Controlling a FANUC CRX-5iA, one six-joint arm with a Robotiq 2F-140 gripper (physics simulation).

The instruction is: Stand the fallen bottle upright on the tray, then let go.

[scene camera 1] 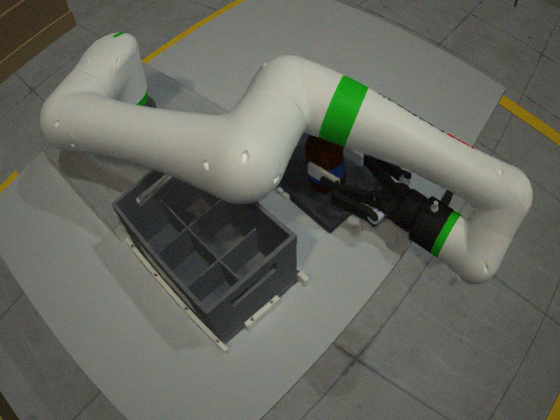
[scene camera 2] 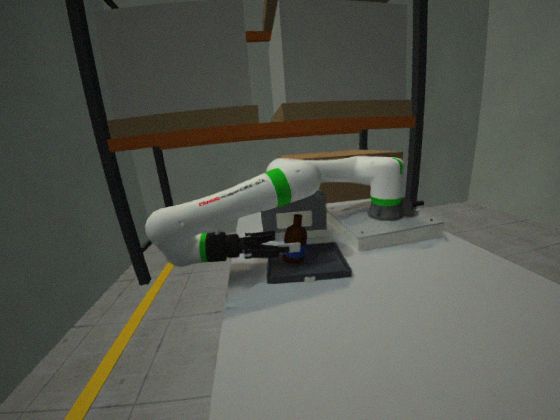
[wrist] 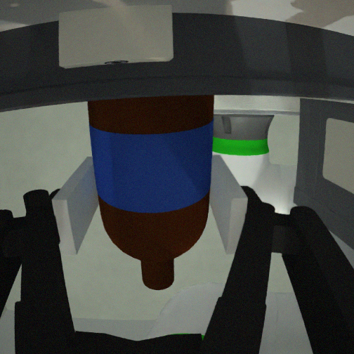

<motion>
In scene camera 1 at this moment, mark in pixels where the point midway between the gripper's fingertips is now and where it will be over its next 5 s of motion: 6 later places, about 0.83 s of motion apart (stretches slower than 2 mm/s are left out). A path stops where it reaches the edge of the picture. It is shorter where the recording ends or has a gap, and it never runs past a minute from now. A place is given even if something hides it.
The gripper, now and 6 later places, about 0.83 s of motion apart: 321,155; 325,157; 328,185; 330,176; 327,148; 326,148; 328,150
</motion>
